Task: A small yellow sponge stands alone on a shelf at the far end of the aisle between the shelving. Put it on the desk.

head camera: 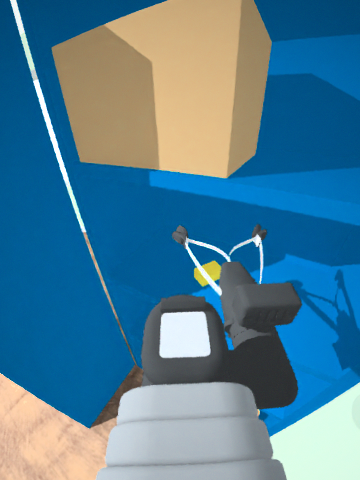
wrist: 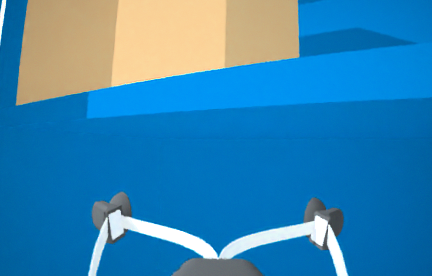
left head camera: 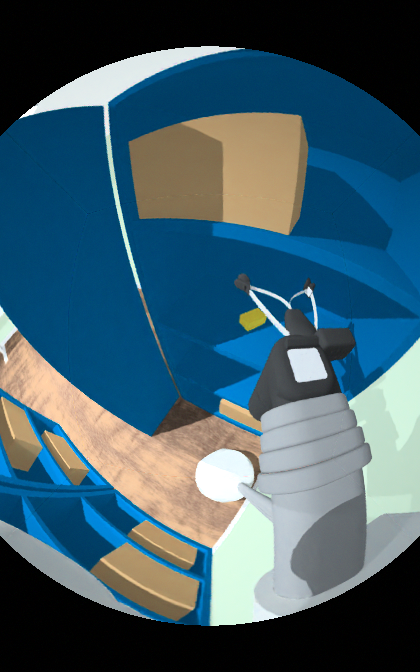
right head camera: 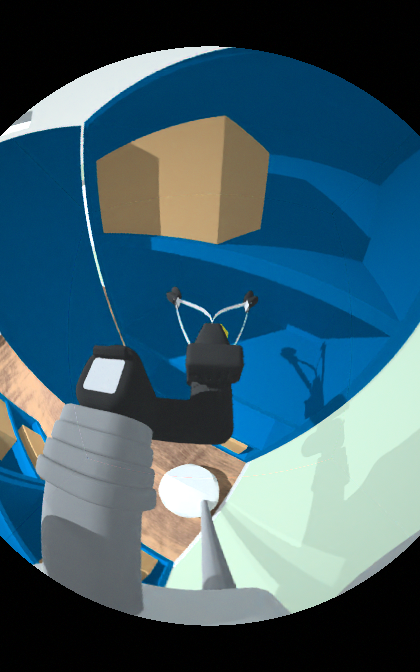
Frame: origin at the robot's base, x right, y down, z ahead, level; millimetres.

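Seen in the pictures: gripper, fingertip midpoint: (head camera: 218,229) (wrist: 217,212).
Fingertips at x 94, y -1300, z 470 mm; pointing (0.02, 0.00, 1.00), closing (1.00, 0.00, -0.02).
Observation:
A point is followed by its place in that frame.
The small yellow sponge (head camera: 207,273) {x 108, y -1007, z 623 mm} (left head camera: 252,319) (right head camera: 224,330) lies on a blue shelf (head camera: 320,300) {x 513, y -963, z 496 mm} (left head camera: 390,330) (right head camera: 350,360) of the shelving. In the head view it shows behind the left finger, and in the right head view most of it is hidden by the gripper body. It does not show in the wrist view. My gripper (head camera: 219,234) {x 94, y -1300, z 470 mm} (left head camera: 276,284) (right head camera: 212,298) (wrist: 217,212) {x 94, y -1300, z 470 mm} is open, its fingertips wide apart with nothing between them. It is raised above the sponge's level, in front of the shelving's back panel. The desk does not show.
A large cardboard box (head camera: 195,95) {x 39, y -1557, z 490 mm} (left head camera: 260,170) (right head camera: 187,185) (wrist: 170,35) {x 42, y -1472, z 488 mm} stands on the shelf above the gripper. A blue side panel (head camera: 40,250) {x -448, y -1181, z 574 mm} rises at the left. A pale green wall (right head camera: 370,430) is at the right. Another shelf unit with boxes (left head camera: 150,580) stands at the lower left.

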